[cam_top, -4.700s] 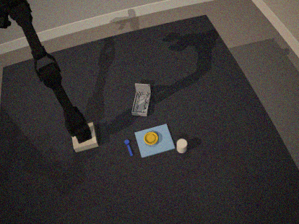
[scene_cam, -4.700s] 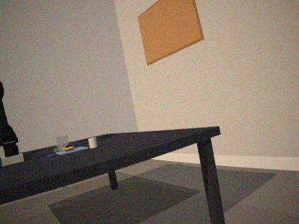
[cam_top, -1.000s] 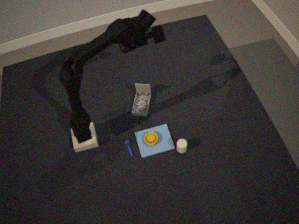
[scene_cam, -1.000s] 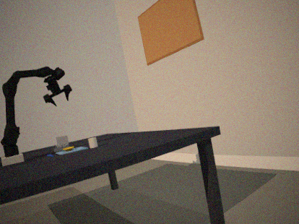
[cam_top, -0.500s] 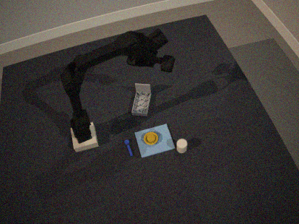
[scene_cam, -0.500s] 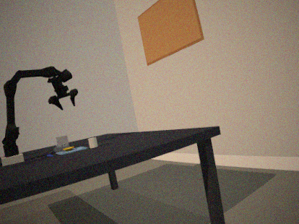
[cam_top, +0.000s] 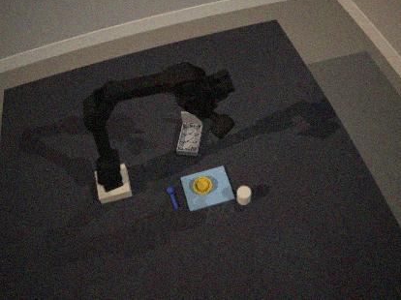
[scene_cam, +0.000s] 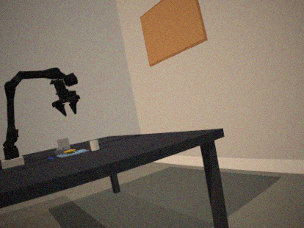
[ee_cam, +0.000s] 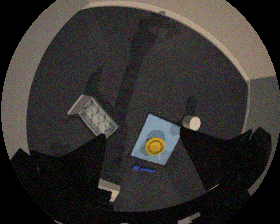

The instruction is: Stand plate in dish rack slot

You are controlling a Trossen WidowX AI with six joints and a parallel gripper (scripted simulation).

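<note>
Now: gripper tip 80 mm past the yellow plate, 80 mm to the left of it and 190 mm above it. Also, from my gripper tip: white cup (20 mm ahead, 170 mm to the right, 190 mm below); then blue spoon (180 mm behind, 60 mm to the right, 210 mm below); then grey wire dish rack (40 mm behind, 120 mm to the left, 190 mm below).
</note>
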